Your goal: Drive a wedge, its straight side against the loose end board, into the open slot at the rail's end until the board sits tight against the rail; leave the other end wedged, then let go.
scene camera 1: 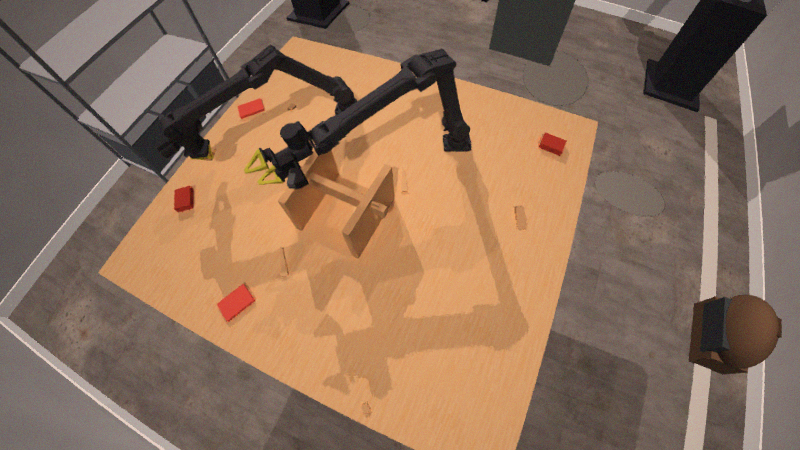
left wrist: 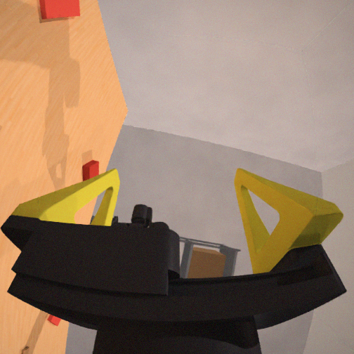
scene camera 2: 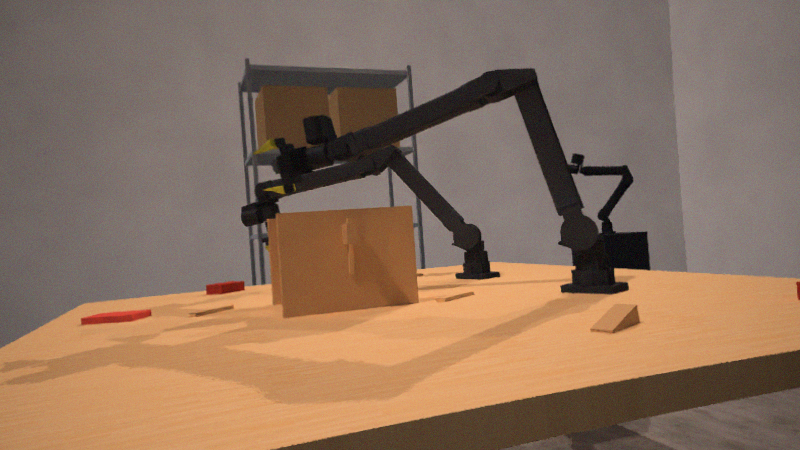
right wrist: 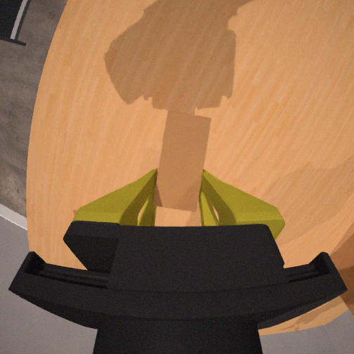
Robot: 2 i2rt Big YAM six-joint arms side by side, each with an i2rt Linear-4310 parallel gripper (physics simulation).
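Places are measured from the left arm's base along level axes (x up, y ahead, z left), in centimetres.
Pixels of known places: left gripper, fingertip midpoint: (scene camera 1: 251, 177) (scene camera 2: 258, 171); right gripper, fingertip midpoint: (scene camera 1: 209, 158); left arm's base at its link origin: (scene camera 1: 456, 143) (scene camera 2: 594, 291); right arm's base at its link origin: (scene camera 2: 477, 277).
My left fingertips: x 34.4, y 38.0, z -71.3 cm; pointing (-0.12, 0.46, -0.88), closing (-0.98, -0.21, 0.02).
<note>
For each thing: its top centre in the pictures, then the offset to it from my left fingertips. Level surfaces: height alone.
- rail at its top centre: (scene camera 2: 335, 221) (scene camera 1: 336, 186) dx -14.8, dy -4.9, dz +23.9 cm
- wedge at its top centre: (scene camera 2: 348, 218) dx -14.6, dy +2.5, dz +37.8 cm
- far board at its top centre: (scene camera 1: 304, 169) dx -12.7, dy -11.2, dz +12.2 cm
- table at its surface level: dx -34.4 cm
A rail (scene camera 1: 337, 188) joins two upright boards. The near board (scene camera 1: 366, 221) (scene camera 2: 313, 263) has the rail's end through it, with a wedge (scene camera 2: 351, 260) in that end. The far board (scene camera 1: 302, 208) stands at the other end; that end and its slot are hidden behind my left arm. My left gripper (scene camera 1: 252, 176) (scene camera 2: 260, 170) (left wrist: 176, 174) is open and empty, above and beyond the far board. My right gripper (right wrist: 177, 174) is shut on a wooden wedge (right wrist: 183, 157), just above the table. In scene camera 1 it is at the far left, its wedge not discernible.
Loose wood pieces (scene camera 1: 520, 217) (scene camera 1: 403, 181) (scene camera 1: 284, 261) (scene camera 2: 615, 317) lie on the table (scene camera 1: 458, 380) (scene camera 2: 167, 414). Several red blocks (scene camera 1: 236, 302) (scene camera 1: 183, 198) (scene camera 1: 552, 143) lie around the boards. A shelf unit (scene camera 2: 410, 100) stands beyond the table.
</note>
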